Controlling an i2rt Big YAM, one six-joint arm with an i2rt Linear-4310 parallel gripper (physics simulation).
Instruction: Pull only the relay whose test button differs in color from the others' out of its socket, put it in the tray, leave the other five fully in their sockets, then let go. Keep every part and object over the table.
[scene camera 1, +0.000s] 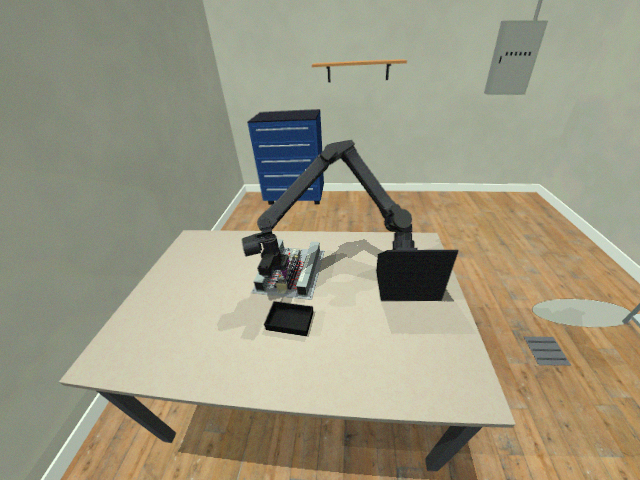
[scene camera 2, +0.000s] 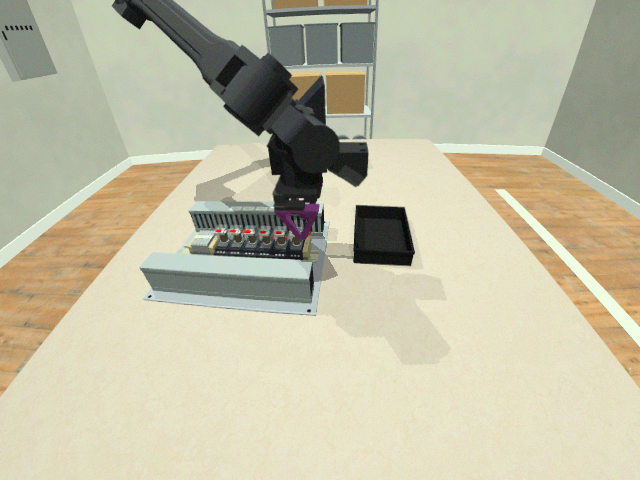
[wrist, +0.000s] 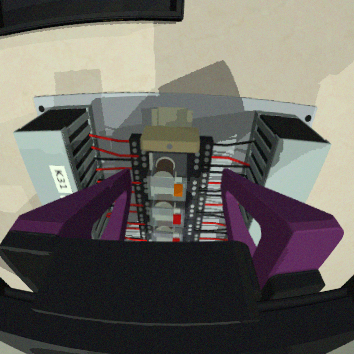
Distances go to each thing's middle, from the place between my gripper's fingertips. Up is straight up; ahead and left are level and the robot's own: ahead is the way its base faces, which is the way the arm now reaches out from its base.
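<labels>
The beige end block (wrist: 154, 137) is 5 cm below my hand and 1 cm behind it, and going by their middles, it's the nearest to my hand of the things named here. There's a black tray (scene camera 2: 372, 233) 16 cm to the left of my hand, 6 cm behind it and 8 cm below it. The mounting plate (scene camera 2: 317, 242) is 13 cm to the right of my hand, also 8 cm below, and 2 cm behind.
</labels>
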